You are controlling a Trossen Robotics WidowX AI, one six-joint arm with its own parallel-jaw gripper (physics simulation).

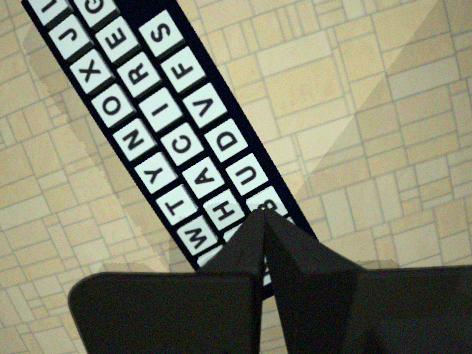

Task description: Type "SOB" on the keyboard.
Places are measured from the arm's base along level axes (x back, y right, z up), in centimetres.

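Pixels of known places: gripper, fingertip midpoint: (262, 218).
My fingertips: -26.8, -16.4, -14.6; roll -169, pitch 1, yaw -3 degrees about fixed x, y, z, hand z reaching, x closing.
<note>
Ahead of a thing's pixels: the offset from my fingertips to its top centre, as dx, dy, dz. "spot": to the spot under its first point. Level surfaces: height alone.
A dark keyboard {spot: +2.0, -0.7, -2.6} (296, 212) with white letter keys in three rows lies diagonally from upper left to lower middle. The S key {-4.4, +9.0, -2.1} (161, 34) is near the top, at the upper end of the right-hand row. The O key {-7.4, +5.7, -2.1} (112, 106) is in the left-hand row, between X and N. The B key {+0.4, -0.2, -2.1} (270, 201) is in the right-hand row below U, partly covered by the fingertips. My gripper (262, 218) is shut and empty, its tips over the lower part of the B key. Whether the tips touch the key cannot be told. The fingers hide the keyboard's lower end.
Neighbouring keys are the U key {-0.6, +1.7, -2.1} (247, 172) above B and the H key {-1.9, -0.2, -2.1} (223, 209) to its left. The keyboard lies on a tan surface {dz -3.9} (300, 90) with a tile pattern. Shadows fall on both sides of the keyboard.
</note>
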